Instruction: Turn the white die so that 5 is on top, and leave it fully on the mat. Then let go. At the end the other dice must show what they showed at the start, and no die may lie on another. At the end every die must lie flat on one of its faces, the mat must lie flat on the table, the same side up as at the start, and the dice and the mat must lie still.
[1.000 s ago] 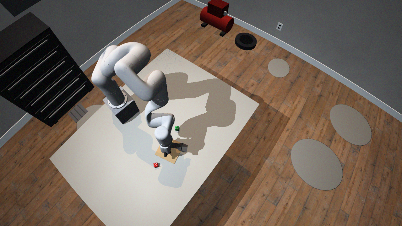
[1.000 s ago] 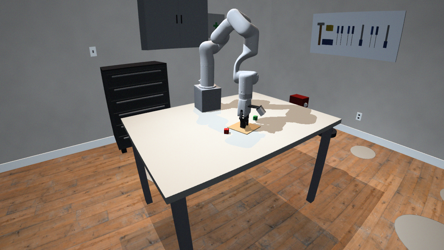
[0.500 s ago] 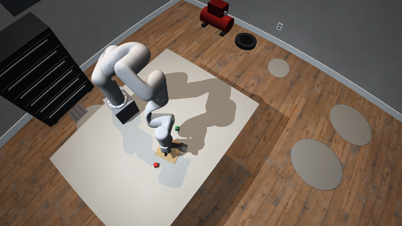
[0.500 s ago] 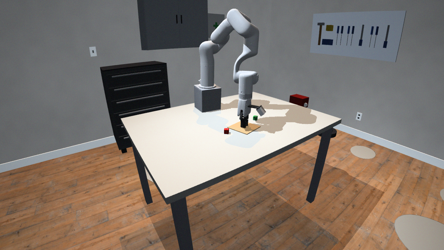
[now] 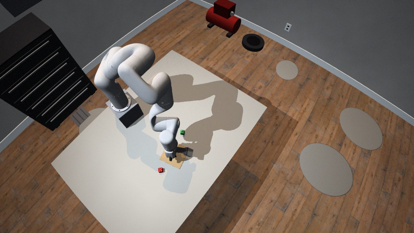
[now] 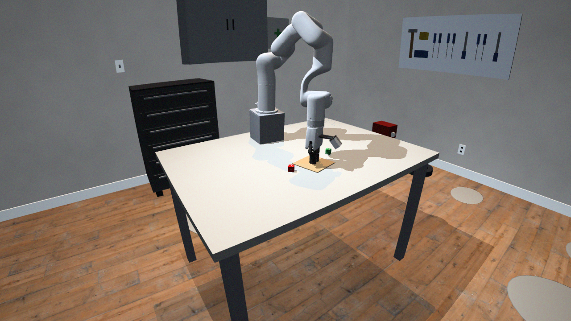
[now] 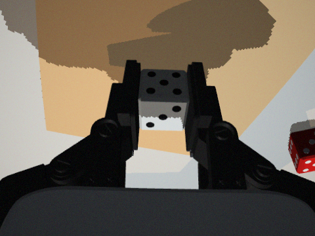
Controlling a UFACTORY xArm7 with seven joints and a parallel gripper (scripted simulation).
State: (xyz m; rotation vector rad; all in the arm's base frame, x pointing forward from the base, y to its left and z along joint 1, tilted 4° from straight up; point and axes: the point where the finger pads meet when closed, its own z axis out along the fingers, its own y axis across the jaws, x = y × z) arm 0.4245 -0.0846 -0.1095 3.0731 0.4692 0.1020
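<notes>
My gripper is now 10 mm above the white die. Round my hand: green die (30 mm behind, 140 mm to the left, 10 mm below); red die (20 mm behind, 130 mm to the right, 10 mm below); tan mat (20 mm below).
</notes>
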